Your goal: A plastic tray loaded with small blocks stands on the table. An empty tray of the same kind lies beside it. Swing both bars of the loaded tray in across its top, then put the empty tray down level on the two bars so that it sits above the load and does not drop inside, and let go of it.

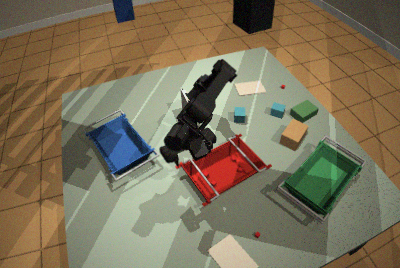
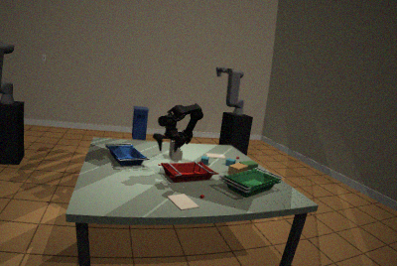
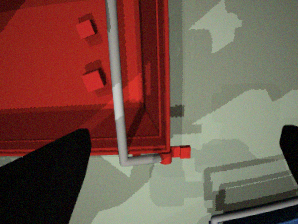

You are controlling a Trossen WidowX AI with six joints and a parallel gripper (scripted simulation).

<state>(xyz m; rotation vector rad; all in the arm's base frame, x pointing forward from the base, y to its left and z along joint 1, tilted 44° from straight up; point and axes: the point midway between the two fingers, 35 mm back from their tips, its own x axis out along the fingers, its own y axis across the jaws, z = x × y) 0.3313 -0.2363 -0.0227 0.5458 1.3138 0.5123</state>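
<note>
Now: the blue tray 310 mm behind my gripper tip, 190 mm to the right of it and 110 mm below it. Round my gripper tip: green block 80 mm behind, 670 mm to the left, 140 mm below; then orange block 10 mm ahead, 510 mm to the left, 130 mm below.
</note>
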